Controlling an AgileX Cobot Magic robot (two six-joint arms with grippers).
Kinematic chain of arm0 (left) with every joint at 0, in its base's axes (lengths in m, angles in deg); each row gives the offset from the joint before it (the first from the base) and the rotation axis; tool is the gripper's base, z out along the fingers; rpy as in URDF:
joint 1: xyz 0 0 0.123 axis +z
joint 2: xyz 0 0 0 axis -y
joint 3: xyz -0.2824 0 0.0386 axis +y
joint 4: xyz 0.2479 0 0.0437 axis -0.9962 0 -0.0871
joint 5: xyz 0 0 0 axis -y
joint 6: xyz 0.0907 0 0.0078 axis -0.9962 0 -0.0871
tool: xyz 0 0 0 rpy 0 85 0
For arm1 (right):
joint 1: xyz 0 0 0.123 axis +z
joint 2: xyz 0 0 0 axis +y
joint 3: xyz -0.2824 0 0.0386 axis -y
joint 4: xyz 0.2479 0 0.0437 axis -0.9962 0 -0.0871
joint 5: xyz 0 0 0 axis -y
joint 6: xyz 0.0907 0 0.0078 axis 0.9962 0 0.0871
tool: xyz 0 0 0 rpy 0 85 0
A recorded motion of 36 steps. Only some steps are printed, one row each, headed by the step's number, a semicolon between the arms.
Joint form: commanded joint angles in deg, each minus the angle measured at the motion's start. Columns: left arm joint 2, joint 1, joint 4, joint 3, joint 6, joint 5; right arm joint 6, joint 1, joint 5, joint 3, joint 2, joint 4.
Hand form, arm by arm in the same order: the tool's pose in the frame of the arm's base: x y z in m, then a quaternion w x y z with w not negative. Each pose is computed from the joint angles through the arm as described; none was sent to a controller.
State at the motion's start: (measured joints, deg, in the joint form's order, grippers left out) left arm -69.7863 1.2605 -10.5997 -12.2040 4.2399 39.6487; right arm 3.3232 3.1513 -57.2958 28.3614 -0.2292 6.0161
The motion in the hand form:
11: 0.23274 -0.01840 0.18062 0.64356 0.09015 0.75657 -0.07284; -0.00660 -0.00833 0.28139 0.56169 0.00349 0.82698 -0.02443
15: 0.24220 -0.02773 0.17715 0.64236 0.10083 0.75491 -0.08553; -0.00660 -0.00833 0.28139 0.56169 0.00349 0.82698 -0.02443
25: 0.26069 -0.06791 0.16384 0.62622 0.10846 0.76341 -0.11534; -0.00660 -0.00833 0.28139 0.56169 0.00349 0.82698 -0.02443
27: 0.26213 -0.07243 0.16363 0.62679 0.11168 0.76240 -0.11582; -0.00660 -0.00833 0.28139 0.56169 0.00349 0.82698 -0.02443
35: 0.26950 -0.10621 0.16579 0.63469 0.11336 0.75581 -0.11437; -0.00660 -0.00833 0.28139 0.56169 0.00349 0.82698 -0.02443
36: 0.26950 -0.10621 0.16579 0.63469 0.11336 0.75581 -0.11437; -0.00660 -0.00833 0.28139 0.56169 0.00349 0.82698 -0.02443
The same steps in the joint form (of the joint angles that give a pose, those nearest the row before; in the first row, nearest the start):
11: -14.50 -0.40 -6.64 -4.53 3.38 14.61; -0.29 -0.46 0.29 0.00 -1.60 0.00
15: -17.42 -2.81 -5.84 -6.30 3.04 15.70; -0.29 -0.46 0.29 0.00 -1.60 0.00
25: -24.41 -13.92 3.61 -10.77 0.97 15.81; -0.29 -0.46 0.29 0.00 -1.60 0.00
27: -24.87 -15.07 4.64 -11.29 0.34 15.81; -0.29 -0.46 0.29 0.00 -1.60 0.00
35: -27.27 -24.01 15.41 -15.18 -4.64 15.41; -0.29 -0.46 0.29 0.00 -1.60 0.00
36: -27.27 -24.01 15.41 -15.18 -4.64 15.41; -0.29 -0.46 0.29 0.00 -1.60 0.00

